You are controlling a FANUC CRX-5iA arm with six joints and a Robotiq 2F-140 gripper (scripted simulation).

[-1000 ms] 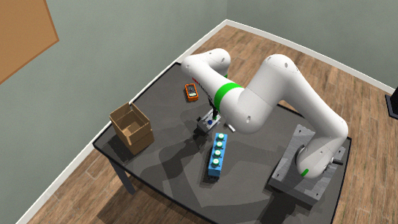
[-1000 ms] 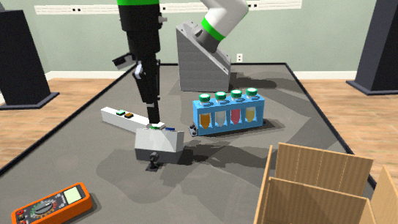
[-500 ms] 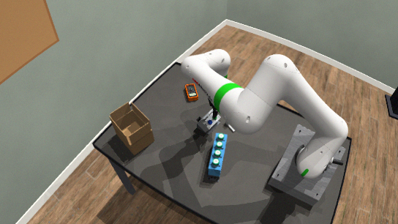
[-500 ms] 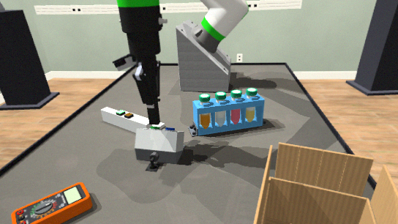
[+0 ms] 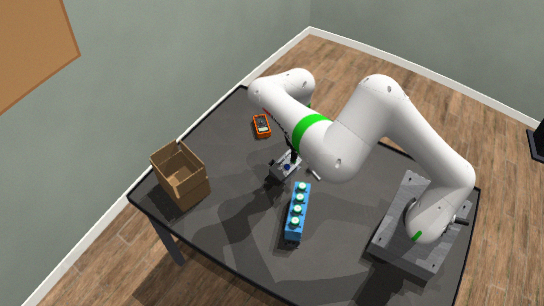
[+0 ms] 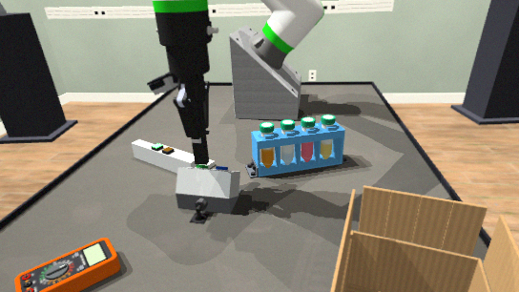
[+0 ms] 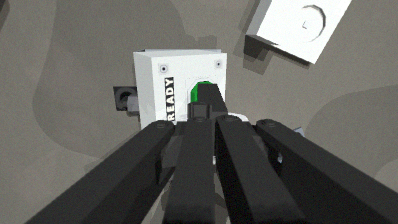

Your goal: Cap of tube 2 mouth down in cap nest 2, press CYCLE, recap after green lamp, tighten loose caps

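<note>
Now: hand 4 cm above the green key. Round my hand: blue key: 4 cm to the left, 4 cm below, 1 cm ahead; cap 4: 14 cm to the left, 9 cm behind, 1 cm above; key housing: 5 cm below, 2 cm to the left, 2 cm ahead.
</note>
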